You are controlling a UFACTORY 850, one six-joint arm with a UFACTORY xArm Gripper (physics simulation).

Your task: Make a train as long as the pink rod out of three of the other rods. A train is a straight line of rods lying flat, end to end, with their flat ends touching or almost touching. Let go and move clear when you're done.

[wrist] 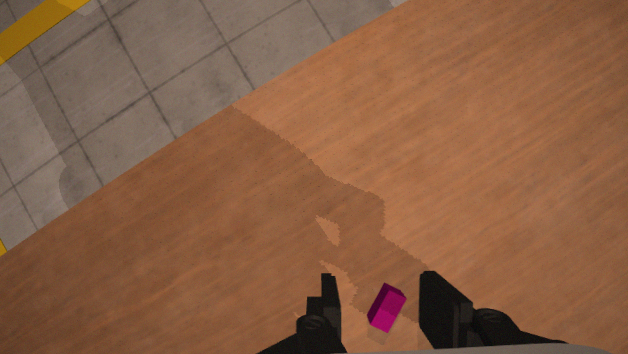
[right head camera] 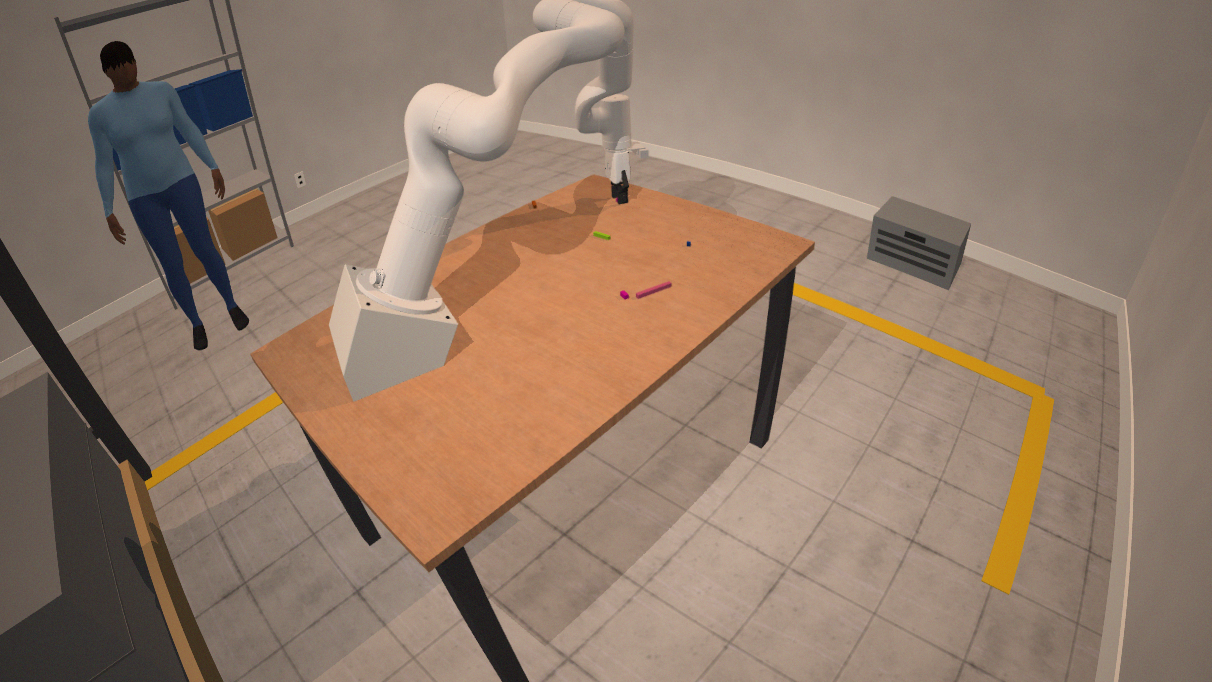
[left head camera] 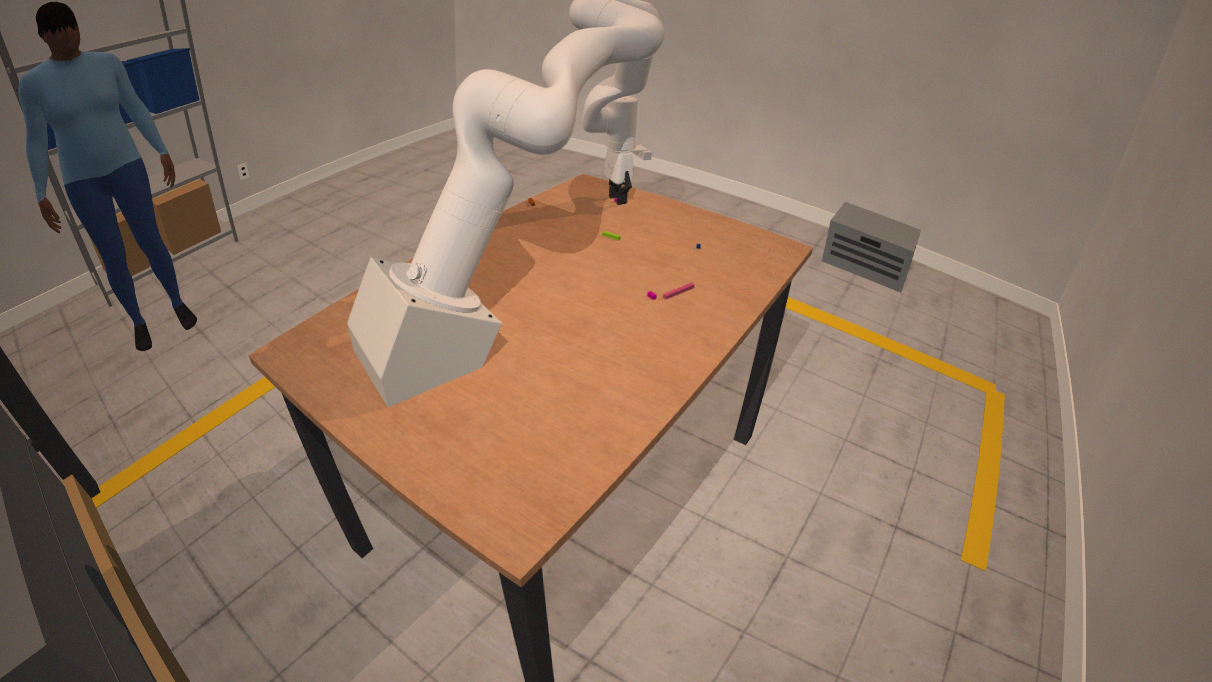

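Note:
My gripper [left head camera: 622, 201] [right head camera: 621, 201] [wrist: 376, 299] is open, low over the table's far corner. A short magenta rod [wrist: 386, 308] lies below and between the fingers in the wrist view, slightly turned to them, touching neither. The pink rod [left head camera: 678, 290] [right head camera: 653, 290] is the longest and lies toward the right long edge. Another short magenta rod [left head camera: 651, 295] [right head camera: 623, 295] lies near its left end, with a small gap. A green rod [left head camera: 611, 235] [right head camera: 601, 235] lies between the gripper and the pink rod. A small blue rod [left head camera: 698, 245] [right head camera: 688, 244] lies right of the green one.
A small orange rod [left head camera: 531, 201] [right head camera: 533, 204] lies near the table's far left edge. The arm's base stands on the near left part of the table [left head camera: 542, 441] [right head camera: 474, 458]. The table's edge runs diagonally across the wrist view. A person [left head camera: 93, 118] [right head camera: 144, 135] stands beyond the left side.

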